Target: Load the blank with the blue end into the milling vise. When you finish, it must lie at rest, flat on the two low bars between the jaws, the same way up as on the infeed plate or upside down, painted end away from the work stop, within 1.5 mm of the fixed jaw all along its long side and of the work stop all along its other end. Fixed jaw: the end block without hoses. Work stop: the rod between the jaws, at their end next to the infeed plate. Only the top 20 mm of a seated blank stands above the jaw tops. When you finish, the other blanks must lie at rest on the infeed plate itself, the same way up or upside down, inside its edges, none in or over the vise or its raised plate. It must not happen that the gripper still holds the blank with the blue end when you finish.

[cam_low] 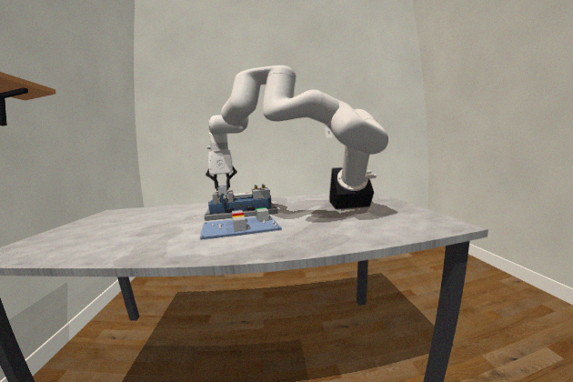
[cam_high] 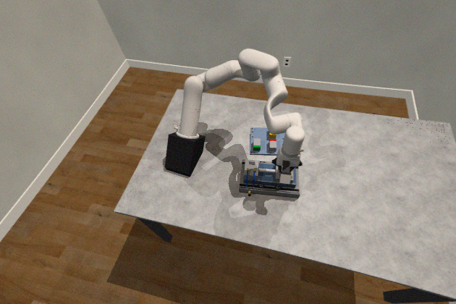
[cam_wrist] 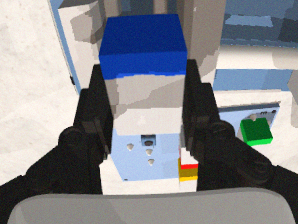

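Now: the blue-ended blank 20 mm below my hand. Round my hand: milling vise 90 mm below, 70 mm behind, 10 mm to the right; then work stop rod 50 mm to the left, 40 mm below, 10 mm behind; then fixed jaw 50 mm below, 30 mm ahead, 10 mm to the left.
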